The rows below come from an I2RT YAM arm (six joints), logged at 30 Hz.
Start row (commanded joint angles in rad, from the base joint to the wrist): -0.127, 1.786, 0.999, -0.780, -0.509, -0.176
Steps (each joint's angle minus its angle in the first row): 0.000, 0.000, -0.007, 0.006, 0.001, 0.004; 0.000, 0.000, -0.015, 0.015, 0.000, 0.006; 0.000, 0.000, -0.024, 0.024, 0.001, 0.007; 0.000, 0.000, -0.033, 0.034, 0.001, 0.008; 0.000, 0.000, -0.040, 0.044, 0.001, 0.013; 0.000, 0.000, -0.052, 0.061, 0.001, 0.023; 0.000, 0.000, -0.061, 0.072, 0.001, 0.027; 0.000, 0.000, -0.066, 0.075, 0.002, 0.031; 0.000, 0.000, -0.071, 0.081, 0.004, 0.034; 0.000, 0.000, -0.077, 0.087, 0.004, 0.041; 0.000, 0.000, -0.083, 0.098, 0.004, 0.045; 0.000, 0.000, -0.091, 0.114, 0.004, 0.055
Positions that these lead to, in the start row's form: -0.127, 1.786, 0.992, -0.774, -0.508, -0.172; -0.127, 1.786, 0.984, -0.765, -0.509, -0.170; -0.127, 1.786, 0.975, -0.756, -0.508, -0.169; -0.127, 1.786, 0.966, -0.746, -0.508, -0.168; -0.127, 1.786, 0.959, -0.736, -0.508, -0.163; -0.127, 1.786, 0.947, -0.719, -0.508, -0.153; -0.127, 1.786, 0.938, -0.708, -0.508, -0.149; -0.127, 1.786, 0.933, -0.705, -0.507, -0.145; -0.127, 1.786, 0.928, -0.699, -0.505, -0.142; -0.127, 1.786, 0.922, -0.693, -0.505, -0.135; -0.127, 1.786, 0.916, -0.682, -0.505, -0.131; -0.127, 1.786, 0.908, -0.666, -0.505, -0.121
